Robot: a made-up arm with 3 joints.
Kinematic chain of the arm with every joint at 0, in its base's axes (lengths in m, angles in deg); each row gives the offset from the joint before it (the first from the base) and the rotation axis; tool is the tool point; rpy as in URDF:
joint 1: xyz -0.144 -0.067 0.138 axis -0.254 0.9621 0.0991
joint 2: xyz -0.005 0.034 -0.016 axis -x
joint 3: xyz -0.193 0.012 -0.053 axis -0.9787 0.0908 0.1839
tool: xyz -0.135 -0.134 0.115 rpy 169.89 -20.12 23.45
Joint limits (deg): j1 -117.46..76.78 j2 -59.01..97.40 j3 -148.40..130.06
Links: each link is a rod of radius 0.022 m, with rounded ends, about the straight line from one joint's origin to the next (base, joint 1, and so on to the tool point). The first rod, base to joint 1, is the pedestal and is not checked.
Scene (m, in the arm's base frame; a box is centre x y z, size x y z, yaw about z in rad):
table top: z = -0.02
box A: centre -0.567 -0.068 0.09 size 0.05 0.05 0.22 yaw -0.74
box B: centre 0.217 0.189 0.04 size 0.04 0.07 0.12 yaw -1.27
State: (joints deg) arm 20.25 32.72 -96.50
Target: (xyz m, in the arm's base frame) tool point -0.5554 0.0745 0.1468
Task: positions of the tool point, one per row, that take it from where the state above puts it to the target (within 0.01 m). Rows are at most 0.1 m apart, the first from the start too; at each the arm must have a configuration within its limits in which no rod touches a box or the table.
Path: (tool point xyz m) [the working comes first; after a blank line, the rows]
Joints at the target: 28.51 -31.63 -126.10
Straight joint move there: touches box A.

1: -0.5417 -0.1738 0.1963
2: -0.5368 -0.1500 0.2606
3: -0.5179 -0.1176 0.3266
4: -0.4829 -0.0774 0.3891
5: -0.5204 -0.0497 0.3359
6: -0.5450 -0.0193 0.2824
7: -0.5577 0.0125 0.2317
8: -0.5604 0.0443 0.1860
9: -0.5554 0.0745 0.1468

